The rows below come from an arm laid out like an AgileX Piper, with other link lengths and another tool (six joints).
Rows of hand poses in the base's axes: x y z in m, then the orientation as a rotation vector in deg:
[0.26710, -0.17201, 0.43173, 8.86, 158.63, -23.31]
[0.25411, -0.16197, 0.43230, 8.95, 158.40, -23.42]
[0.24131, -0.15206, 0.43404, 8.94, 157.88, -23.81]
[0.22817, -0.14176, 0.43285, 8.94, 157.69, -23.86]
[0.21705, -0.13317, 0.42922, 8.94, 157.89, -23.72]
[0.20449, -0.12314, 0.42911, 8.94, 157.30, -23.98]
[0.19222, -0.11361, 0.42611, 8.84, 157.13, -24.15]
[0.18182, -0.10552, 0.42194, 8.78, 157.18, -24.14]
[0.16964, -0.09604, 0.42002, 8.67, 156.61, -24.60]
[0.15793, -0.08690, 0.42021, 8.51, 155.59, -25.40]
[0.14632, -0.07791, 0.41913, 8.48, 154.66, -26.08]
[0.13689, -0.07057, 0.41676, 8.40, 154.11, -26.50]
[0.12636, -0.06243, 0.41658, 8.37, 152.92, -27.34]
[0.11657, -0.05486, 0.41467, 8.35, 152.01, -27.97]
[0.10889, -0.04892, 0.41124, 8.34, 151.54, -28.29]
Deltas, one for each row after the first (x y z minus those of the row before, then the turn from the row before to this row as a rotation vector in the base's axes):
[-0.01299, 0.01004, 0.00057, -0.10, -0.21, -0.06]
[-0.01280, 0.00991, 0.00174, -0.34, -0.44, 0.00]
[-0.01314, 0.01030, -0.00119, -0.06, -0.18, 0.01]
[-0.01112, 0.00859, -0.00363, 0.13, 0.17, 0.00]
[-0.01256, 0.01003, -0.00011, -0.27, -0.53, 0.02]
[-0.01227, 0.00953, -0.00300, -0.15, -0.13, 0.06]
[-0.01040, 0.00809, -0.00417, 0.01, 0.05, 0.04]
[-0.01218, 0.00948, -0.00192, -0.42, -0.47, 0.06]
[-0.01171, 0.00914, 0.00019, -0.73, -0.85, 0.09]
[-0.01161, 0.00899, -0.00108, -0.62, -0.78, 0.00]
[-0.00943, 0.00734, -0.00237, -0.39, -0.45, 0.04]
[-0.01053, 0.00814, -0.00018, -0.78, -1.00, 0.00]
[-0.00979, 0.00757, -0.00191, -0.59, -0.76, 0.00]
[-0.00768, 0.00594, -0.00343, -0.30, -0.39, 0.00]

